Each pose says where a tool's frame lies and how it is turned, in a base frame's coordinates. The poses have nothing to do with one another.
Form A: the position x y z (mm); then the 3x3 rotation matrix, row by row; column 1 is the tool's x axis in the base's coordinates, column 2 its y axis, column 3 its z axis. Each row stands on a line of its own.
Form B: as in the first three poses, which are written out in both.
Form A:
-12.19 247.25 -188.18
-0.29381 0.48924 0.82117
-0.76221 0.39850 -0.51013
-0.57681 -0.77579 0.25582
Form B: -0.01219 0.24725 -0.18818 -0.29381 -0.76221 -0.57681 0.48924 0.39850 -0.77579
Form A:
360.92 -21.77 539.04
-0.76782 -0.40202 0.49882
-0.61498 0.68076 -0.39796
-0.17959 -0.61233 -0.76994
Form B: 0.36092 -0.02177 0.53904 -0.76782 -0.61498 -0.17959 -0.40202 0.68076 -0.61233
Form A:
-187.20 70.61 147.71
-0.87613 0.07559 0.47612
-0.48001 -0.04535 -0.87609
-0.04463 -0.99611 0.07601
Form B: -0.18720 0.07061 0.14771 -0.87613 -0.48001 -0.04463 0.07559 -0.04535 -0.99611
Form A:
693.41 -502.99 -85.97
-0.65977 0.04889 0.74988
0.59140 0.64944 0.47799
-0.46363 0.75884 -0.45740
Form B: 0.69341 -0.50299 -0.08597 -0.65977 0.59140 -0.46363 0.04889 0.64944 0.75884
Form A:
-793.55 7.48 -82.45
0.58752 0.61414 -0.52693
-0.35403 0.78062 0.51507
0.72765 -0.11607 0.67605
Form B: -0.79355 0.00748 -0.08245 0.58752 -0.35403 0.72765 0.61414 0.78062 -0.11607
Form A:
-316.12 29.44 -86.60
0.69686 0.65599 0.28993
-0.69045 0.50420 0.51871
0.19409 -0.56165 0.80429
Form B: -0.31612 0.02944 -0.08660 0.69686 -0.69045 0.19409 0.65599 0.50420 -0.56165
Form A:
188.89 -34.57 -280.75
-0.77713 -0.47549 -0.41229
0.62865 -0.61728 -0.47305
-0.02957 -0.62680 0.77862
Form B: 0.18889 -0.03457 -0.28075 -0.77713 0.62865 -0.02957 -0.47549 -0.61728 -0.62680
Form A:
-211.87 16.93 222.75
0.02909 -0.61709 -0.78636
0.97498 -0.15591 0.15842
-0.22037 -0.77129 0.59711
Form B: -0.21187 0.01693 0.22275 0.02909 0.97498 -0.22037 -0.61709 -0.15591 -0.77129
